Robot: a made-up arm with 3 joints. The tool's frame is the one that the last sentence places.
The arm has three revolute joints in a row. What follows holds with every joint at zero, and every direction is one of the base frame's. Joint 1 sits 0.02 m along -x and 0.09 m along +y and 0.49 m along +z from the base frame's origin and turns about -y. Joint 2 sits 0.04 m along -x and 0.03 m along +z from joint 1 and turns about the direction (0.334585, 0.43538, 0.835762). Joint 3 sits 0.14 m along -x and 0.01 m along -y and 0.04 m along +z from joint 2 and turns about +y. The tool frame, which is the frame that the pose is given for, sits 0.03 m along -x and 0.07 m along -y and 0.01 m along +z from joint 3; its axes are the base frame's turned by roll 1.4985, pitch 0.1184 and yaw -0.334 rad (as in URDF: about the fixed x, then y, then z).
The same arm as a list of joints. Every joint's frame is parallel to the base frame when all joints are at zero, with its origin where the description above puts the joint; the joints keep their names.
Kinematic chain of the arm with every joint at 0, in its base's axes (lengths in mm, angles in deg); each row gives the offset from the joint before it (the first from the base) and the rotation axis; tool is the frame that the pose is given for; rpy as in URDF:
joint 1: xyz -20.0 90.0 490.0 axis -y
joint 2: xyz -40.0 0.0 30.0 axis 0.334585 0.43538 0.835762
joint 3: xyz -140.0 -10.0 40.0 axis +y
tool: xyz -30.0 -70.0 10.0 rpy 85.86 6.78 -19.14

